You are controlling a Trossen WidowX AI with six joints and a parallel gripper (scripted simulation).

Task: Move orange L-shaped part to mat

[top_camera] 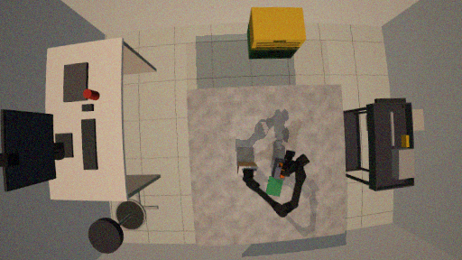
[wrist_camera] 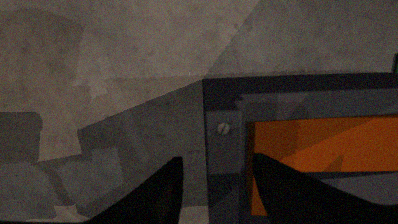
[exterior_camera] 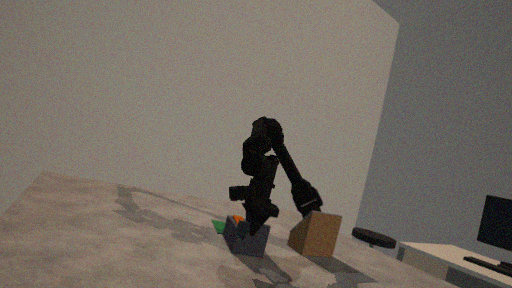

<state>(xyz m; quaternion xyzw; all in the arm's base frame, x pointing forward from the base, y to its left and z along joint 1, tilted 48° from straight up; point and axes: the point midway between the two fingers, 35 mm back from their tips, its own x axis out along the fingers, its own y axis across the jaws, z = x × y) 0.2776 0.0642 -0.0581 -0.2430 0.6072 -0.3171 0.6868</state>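
My gripper tip is 10 mm past the orange L-shaped part, 60 mm to the left of it and 10 mm above it. Round my gripper tip: green mat (40 mm behind, 220 mm to the right, 70 mm below).
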